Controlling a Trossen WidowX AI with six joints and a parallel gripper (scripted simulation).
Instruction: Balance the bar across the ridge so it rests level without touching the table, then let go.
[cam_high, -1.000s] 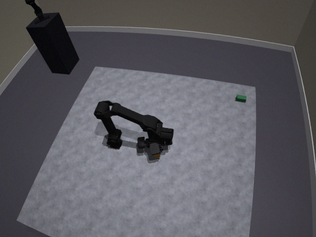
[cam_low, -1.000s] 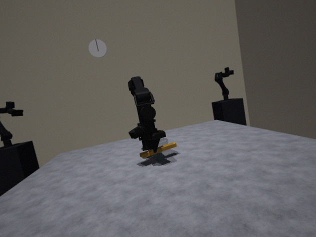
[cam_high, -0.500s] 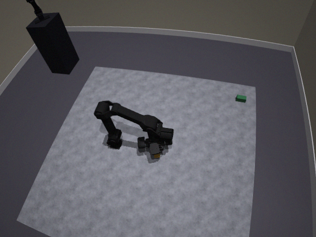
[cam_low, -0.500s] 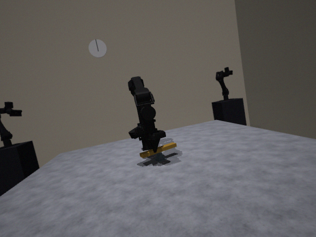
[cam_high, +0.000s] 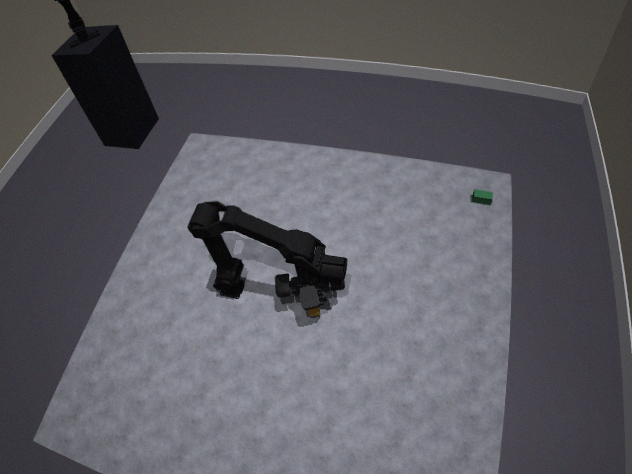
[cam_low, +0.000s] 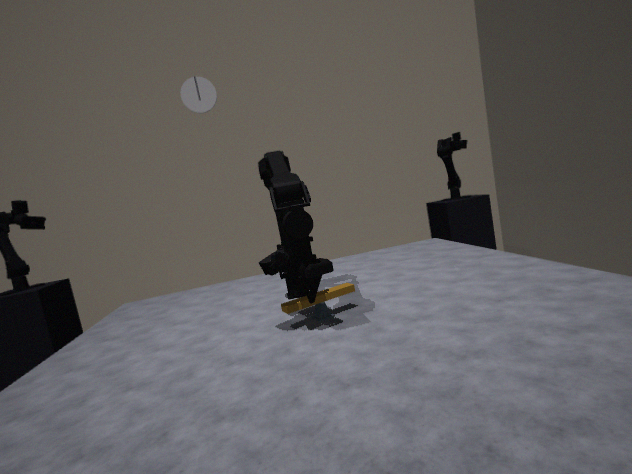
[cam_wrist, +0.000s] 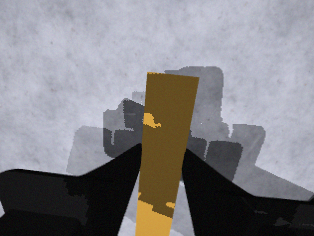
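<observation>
Now: the yellow bar 3 cm to the left of my gripper tip and 1 cm behind it. Round my gripper tip: green block: 49 cm to the left, 48 cm ahead, 3 cm below.
</observation>
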